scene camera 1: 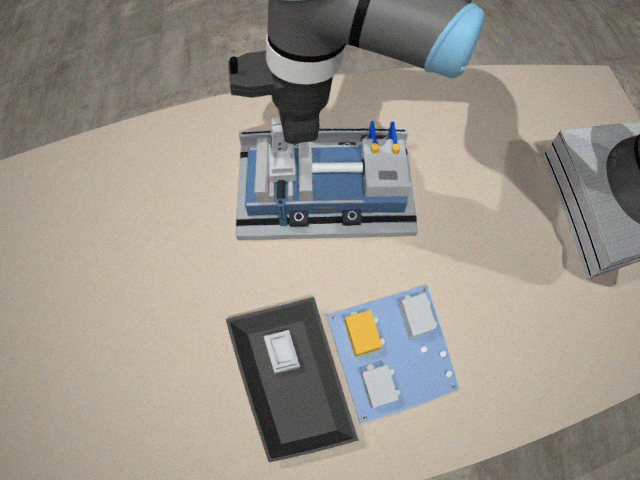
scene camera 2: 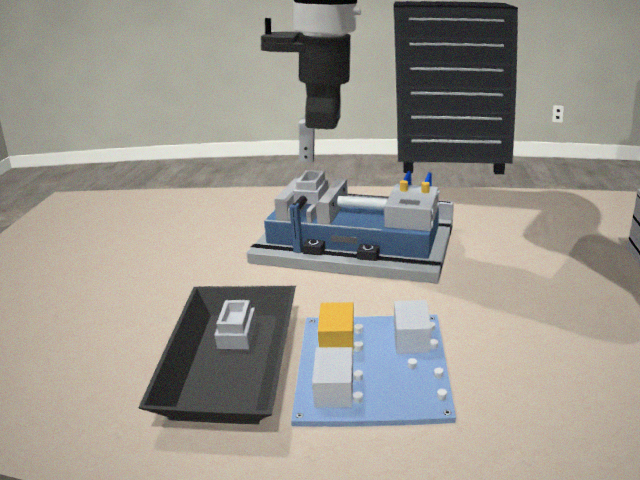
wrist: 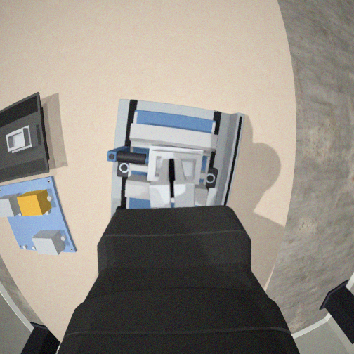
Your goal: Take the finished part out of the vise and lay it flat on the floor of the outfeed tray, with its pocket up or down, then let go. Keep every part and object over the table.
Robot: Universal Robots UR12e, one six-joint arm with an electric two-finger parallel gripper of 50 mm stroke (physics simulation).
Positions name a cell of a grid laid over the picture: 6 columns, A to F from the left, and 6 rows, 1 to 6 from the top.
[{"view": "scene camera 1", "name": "my gripper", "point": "C2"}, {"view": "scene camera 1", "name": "yellow block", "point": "D5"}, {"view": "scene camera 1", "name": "vise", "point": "D3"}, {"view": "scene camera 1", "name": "blue plate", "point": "D5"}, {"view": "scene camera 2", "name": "my gripper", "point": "C3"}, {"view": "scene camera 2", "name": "yellow block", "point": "D5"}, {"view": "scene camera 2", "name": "vise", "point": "D4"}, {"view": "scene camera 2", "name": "blue plate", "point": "D5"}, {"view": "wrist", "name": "my gripper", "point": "C3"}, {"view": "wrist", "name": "vise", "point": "D3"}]
